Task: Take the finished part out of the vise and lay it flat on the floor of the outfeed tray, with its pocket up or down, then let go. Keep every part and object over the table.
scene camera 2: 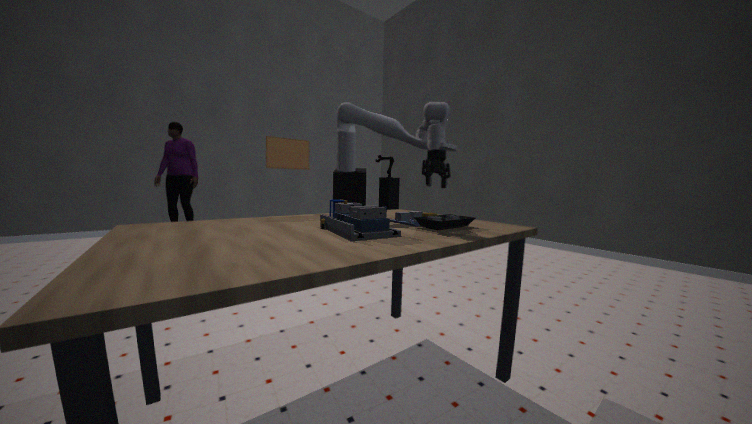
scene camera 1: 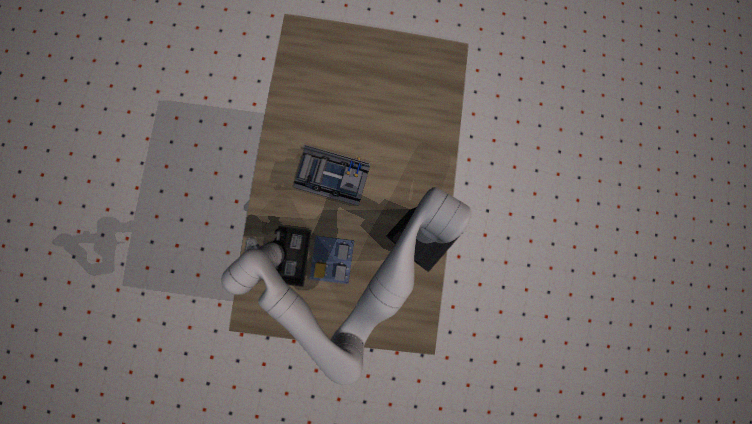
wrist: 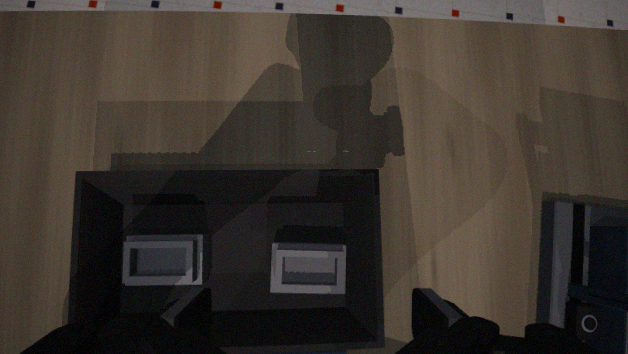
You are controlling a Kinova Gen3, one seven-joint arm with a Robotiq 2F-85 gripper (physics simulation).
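Frame: origin at the arm's base, x ahead, y left, z up, level; centimetres.
Where they show: gripper, fingertip midpoint: (scene camera 2: 436, 187) (wrist: 311, 311); arm's base, origin of the base link: (scene camera 2: 346, 170).
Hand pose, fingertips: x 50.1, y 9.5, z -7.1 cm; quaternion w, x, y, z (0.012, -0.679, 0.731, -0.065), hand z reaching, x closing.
Note:
Things, the pixels of their top centre, and the offset from my fingertips.
- finished part, middle of its top: (wrist: 309, 271) (scene camera 1: 294, 241) dx +0.0, dy -0.7, dz -12.2 cm
- similar grey part, middle of its top: (wrist: 157, 262) (scene camera 1: 288, 268) dx +1.6, dy +10.7, dz -12.2 cm
- blue vise, middle of its top: (scene camera 2: 357, 204) (scene camera 1: 328, 171) dx -12.7, dy -30.4, dz -6.9 cm
- blue fixture plate, middle of its top: (scene camera 1: 332, 259) (scene camera 2: 416, 220) dx -15.6, dy +6.5, dz -16.0 cm
- yellow block, middle of its top: (scene camera 1: 319, 270) dx -11.2, dy +10.7, dz -12.5 cm
The finished part (scene camera 1: 295, 241) (wrist: 308, 267), a light grey block, lies flat with its pocket up on the floor of the black outfeed tray (scene camera 1: 307, 258) (scene camera 2: 444, 223) (wrist: 364, 280). A similar grey part (scene camera 1: 290, 268) (wrist: 162, 260) lies beside it, apart from it, pocket up. My gripper (scene camera 2: 436, 184) (wrist: 311, 311) is open and empty, well above the tray; in scene camera 1 the arm hides it. The grey and blue vise (scene camera 1: 331, 175) (scene camera 2: 363, 223) (wrist: 559, 250) has no part between its jaws; a thin pale bar shows in the gap.
A blue fixture plate (scene camera 1: 321, 247) with grey blocks (scene camera 1: 344, 250) (scene camera 1: 340, 271) and a yellow block (scene camera 1: 319, 270) is next to the tray. A dark angled box (scene camera 1: 429, 255) lies partly under the arm at the table's right edge. The tray is near the left table edge.

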